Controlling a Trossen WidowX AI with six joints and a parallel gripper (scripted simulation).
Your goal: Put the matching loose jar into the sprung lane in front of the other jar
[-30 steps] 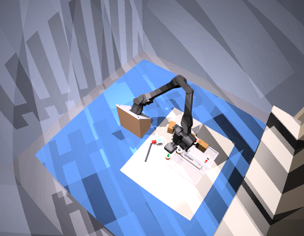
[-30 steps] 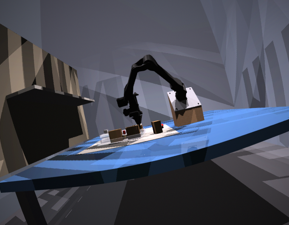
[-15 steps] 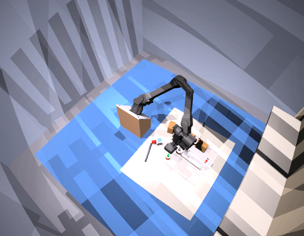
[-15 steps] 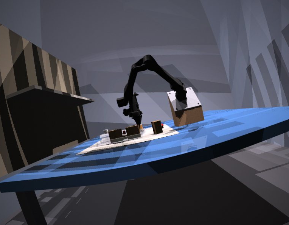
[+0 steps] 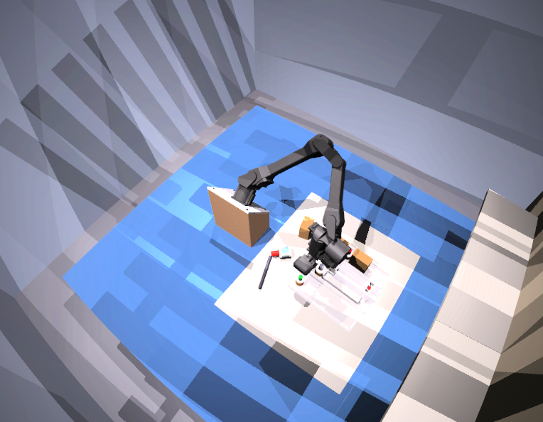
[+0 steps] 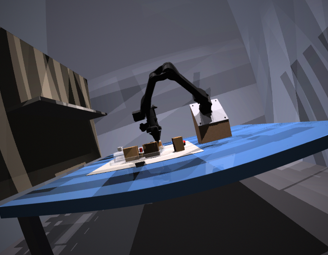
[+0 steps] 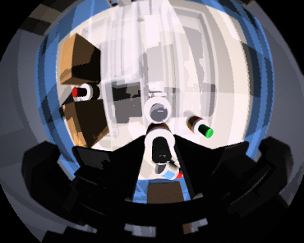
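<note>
My gripper tip is 15 cm short of the clear pusher lane and 4 cm above it. Round my gripper tip: brown box (10 cm behind, 13 cm to the left, 2 cm below); then dark rod (14 cm behind, 11 cm to the right, 5 cm below).
</note>
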